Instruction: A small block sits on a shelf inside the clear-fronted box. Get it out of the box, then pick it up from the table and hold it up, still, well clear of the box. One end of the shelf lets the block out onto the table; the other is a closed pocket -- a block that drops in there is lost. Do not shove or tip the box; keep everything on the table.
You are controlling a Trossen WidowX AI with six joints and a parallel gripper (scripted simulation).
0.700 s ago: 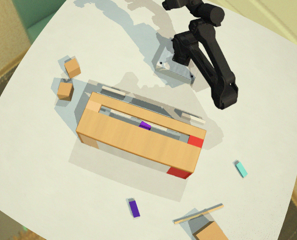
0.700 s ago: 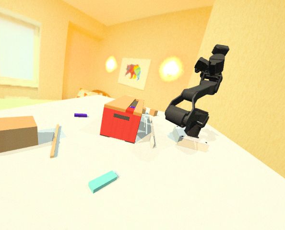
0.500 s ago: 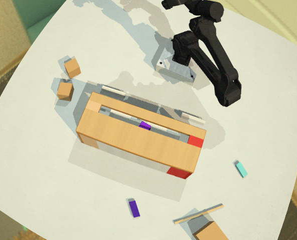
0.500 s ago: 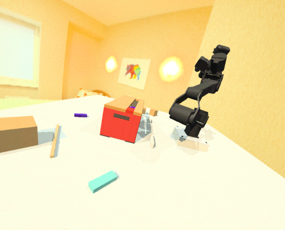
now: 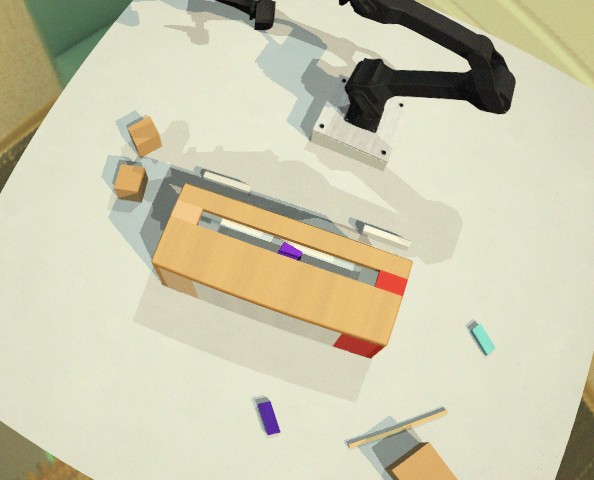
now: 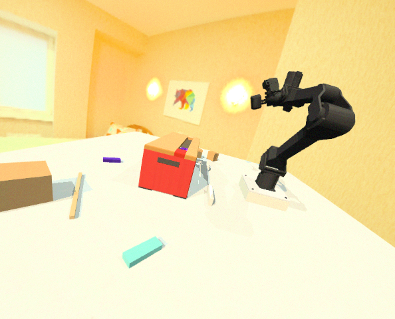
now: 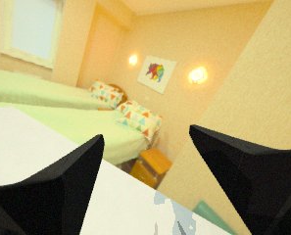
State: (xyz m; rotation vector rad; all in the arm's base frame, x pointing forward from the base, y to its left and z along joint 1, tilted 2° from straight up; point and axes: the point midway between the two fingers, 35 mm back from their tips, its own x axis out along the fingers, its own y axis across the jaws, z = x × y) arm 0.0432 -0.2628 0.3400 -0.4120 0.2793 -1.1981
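The purple block is 31 cm below my gripper tip, 28 cm ahead of it and 25 cm to the left of it. Round my gripper tip: purple bar 53 cm ahead, 39 cm below, 32 cm to the left; then teal bar 64 cm to the left, 39 cm below, 27 cm ahead; then wooden stick 54 cm to the left, 48 cm ahead, 40 cm below.
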